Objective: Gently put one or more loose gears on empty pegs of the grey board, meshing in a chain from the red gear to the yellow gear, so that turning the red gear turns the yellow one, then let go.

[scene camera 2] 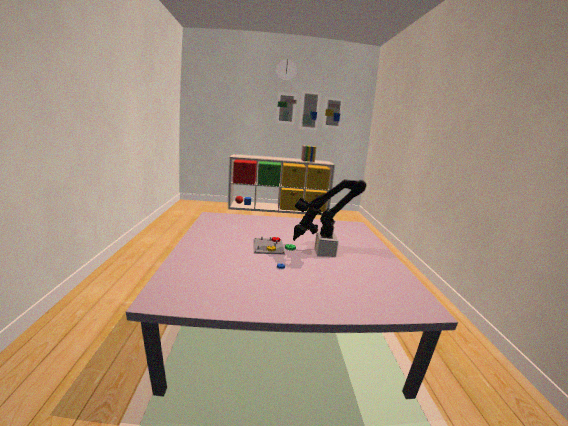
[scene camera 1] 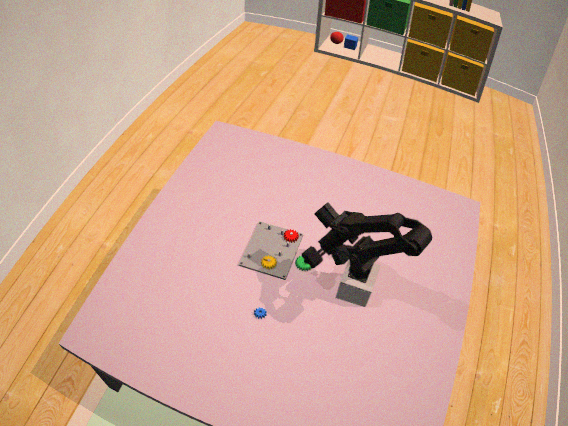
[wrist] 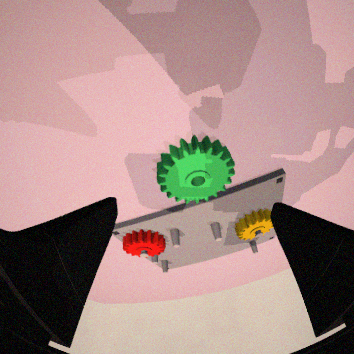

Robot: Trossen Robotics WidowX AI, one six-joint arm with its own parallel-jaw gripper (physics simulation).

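Places are measured from the arm's base along level axes (x ahead, y left, z up), in centimetres.
Where they show: gripper, between the fingertips: [scene camera 2: 295, 238] [wrist: 198, 208]; arm's base, origin of its link: [scene camera 2: 326, 235] [scene camera 1: 359, 272].
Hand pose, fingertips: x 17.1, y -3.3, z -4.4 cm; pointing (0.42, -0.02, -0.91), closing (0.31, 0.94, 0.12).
Note:
Things, the pixels of their centre, and the offset from my fingertips. Level surfaces: height alone.
- grey board, middle of its body: [wrist: 209, 243] [scene camera 1: 271, 247] [scene camera 2: 268, 243] dx +15.4, dy -0.4, dz -4.7 cm
- red gear, middle of its body: [wrist: 143, 244] [scene camera 1: 291, 235] [scene camera 2: 275, 239] dx +11.3, dy -8.3, dz -4.5 cm
- yellow gear, middle of its body: [wrist: 255, 225] [scene camera 1: 268, 262] [scene camera 2: 271, 248] dx +13.7, dy +5.9, dz -4.5 cm
- loose green gear, middle of its body: [wrist: 195, 173] [scene camera 1: 304, 262] [scene camera 2: 290, 247] dx +2.6, dy +0.3, dz -5.3 cm
- smaller loose blue gear, middle of its body: [scene camera 1: 260, 312] [scene camera 2: 281, 265] dx +8.1, dy +25.3, dz -5.3 cm
- pink table, height of its surface: dz -6.1 cm
The grey board [scene camera 1: 272, 241] [scene camera 2: 262, 244] [wrist: 200, 247] lies on the table with several bare upright pegs. The red gear [scene camera 1: 291, 235] [scene camera 2: 276, 239] [wrist: 144, 243] and the yellow gear [scene camera 1: 269, 262] [scene camera 2: 271, 248] [wrist: 253, 225] sit apart on it, with two bare pegs between them in the wrist view. The loose green gear [scene camera 1: 302, 263] [scene camera 2: 290, 247] [wrist: 198, 167] lies flat on the table just beside the board. A smaller loose blue gear [scene camera 1: 260, 313] [scene camera 2: 281, 266] lies farther from the board. My gripper [scene camera 1: 310, 258] [scene camera 2: 296, 237] [wrist: 198, 208] is open and empty, above the green gear.
The pink table [scene camera 1: 200, 300] [scene camera 2: 225, 295] carries everything. The arm's grey base block [scene camera 1: 353, 291] [scene camera 2: 327, 246] stands right of the green gear. A shelf unit [scene camera 1: 361, 42] [scene camera 2: 230, 182] with bins stands on the floor behind the table.

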